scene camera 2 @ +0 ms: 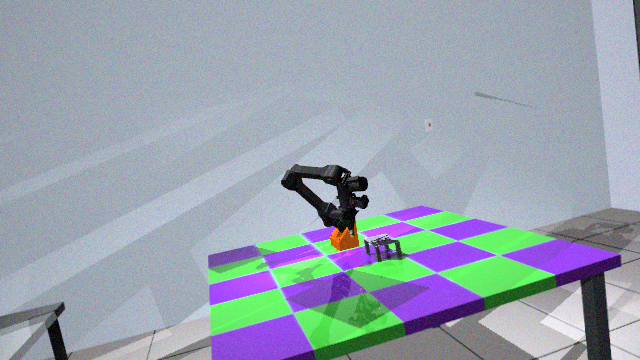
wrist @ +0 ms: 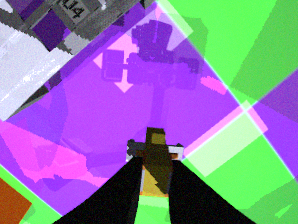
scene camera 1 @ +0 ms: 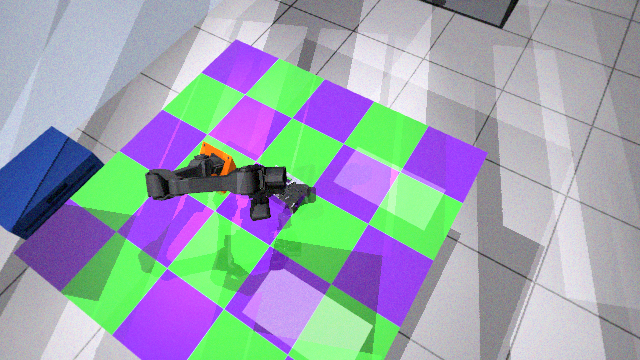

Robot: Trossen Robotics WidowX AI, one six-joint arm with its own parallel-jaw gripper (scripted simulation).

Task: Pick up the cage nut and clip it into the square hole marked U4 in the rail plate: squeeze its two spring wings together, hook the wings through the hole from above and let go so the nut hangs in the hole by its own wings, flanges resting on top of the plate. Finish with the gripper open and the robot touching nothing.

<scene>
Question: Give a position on a cage nut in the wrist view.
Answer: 157, 156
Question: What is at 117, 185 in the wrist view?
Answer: My gripper.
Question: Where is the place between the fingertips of my gripper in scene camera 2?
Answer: At 351, 229
</scene>
